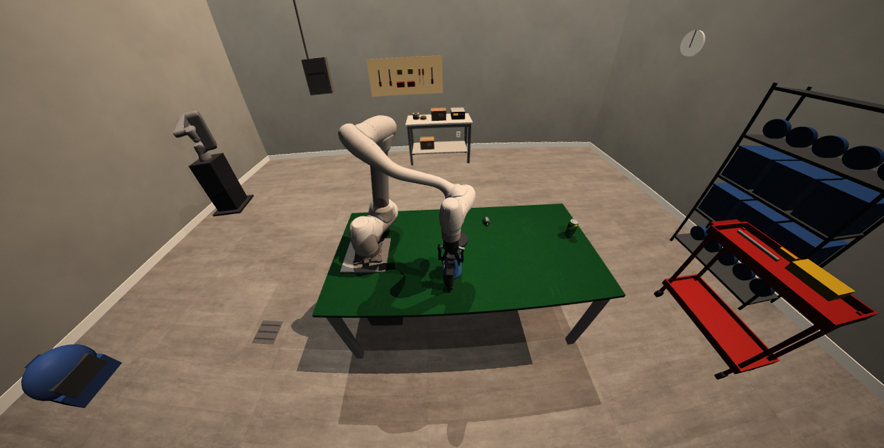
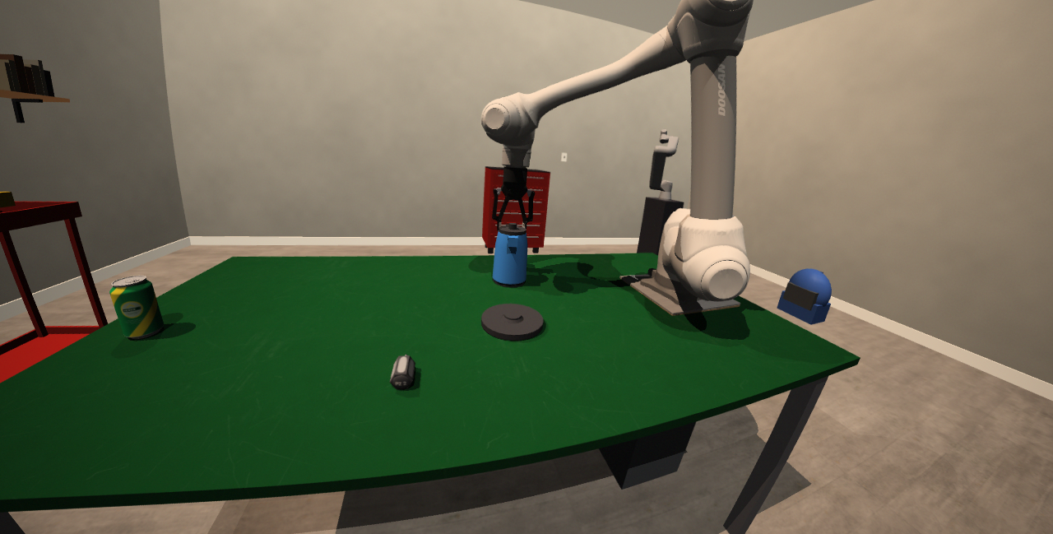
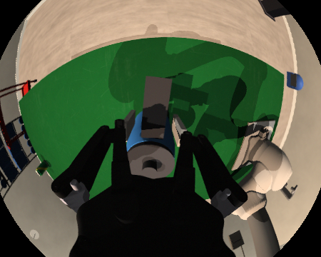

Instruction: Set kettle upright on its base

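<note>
Now: the blue kettle 50 mm below my hand, 30 mm to the left of it and 10 mm ahead of it. From my hand the other things lie so: yellow can: 910 mm ahead, 190 mm to the left, 80 mm below; dark round base: 310 mm to the left, 130 mm below, 100 mm ahead.
</note>
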